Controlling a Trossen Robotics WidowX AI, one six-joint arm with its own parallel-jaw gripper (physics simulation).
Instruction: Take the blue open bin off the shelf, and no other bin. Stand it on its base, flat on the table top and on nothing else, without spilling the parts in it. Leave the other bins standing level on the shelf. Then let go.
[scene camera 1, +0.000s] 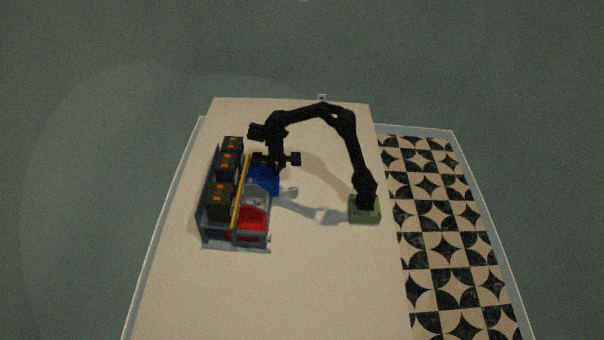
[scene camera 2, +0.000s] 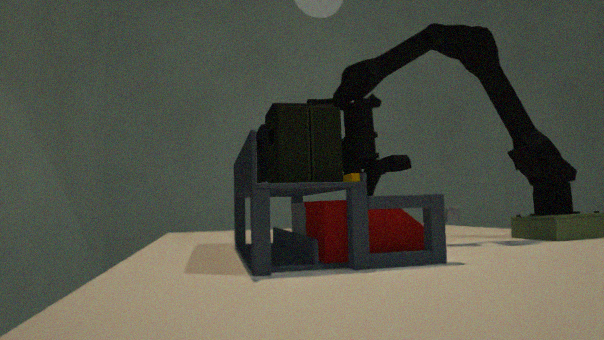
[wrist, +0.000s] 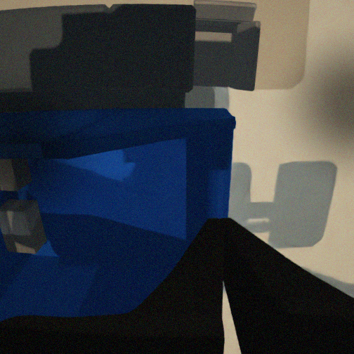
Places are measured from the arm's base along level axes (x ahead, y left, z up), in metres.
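Pixels of known places: gripper, between the fingertips: (scene camera 1: 276, 175); arm's base, origin of its link: (scene camera 1: 365, 204) (scene camera 2: 554, 214).
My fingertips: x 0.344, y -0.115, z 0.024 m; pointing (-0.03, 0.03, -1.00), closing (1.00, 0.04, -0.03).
Ahead of a thing's pixels: the offset from my fingertips to its top centre. "spot": to the spot under its first point. Level surfaces: height alone.
The blue open bin {dx +0.060, dy +0.014, dz +0.019 m} (scene camera 1: 265, 181) (wrist: 140, 190) sits in the lower front part of the grey shelf {spot: dx +0.246, dy +0.305, dz -0.023 m} (scene camera 2: 260, 235), at the far end. Grey block-like parts (wrist: 22, 226) lie inside it. Beside it stand a grey bin {dx +0.094, dy +0.118, dz +0.014 m} (scene camera 1: 255, 192) and, nearest scene camera 1, a red bin {dx +0.097, dy +0.230, dz +0.014 m} (scene camera 1: 252, 219) (scene camera 2: 325, 230). My gripper (scene camera 1: 278, 173) (scene camera 2: 371, 193) (wrist: 218, 228) points down and is shut, with nothing between the fingers. Its tips meet over the blue bin's end wall in the wrist view; their height above the wall is hard to tell. The blue bin is hidden in scene camera 2.
Dark boxes with orange marks {dx +0.178, dy +0.229, dz +0.132 m} (scene camera 1: 219, 204) (scene camera 2: 306, 142) stand on the shelf's upper level, close beside my gripper. A yellow rail {dx +0.128, dy +0.117, dz +0.045 m} (scene camera 1: 240, 192) (scene camera 2: 352, 177) runs along that level's front edge. My arm's green base (scene camera 1: 364, 214) (scene camera 2: 556, 227) stands on the table {dz -0.067 m} (scene camera 1: 280, 295).
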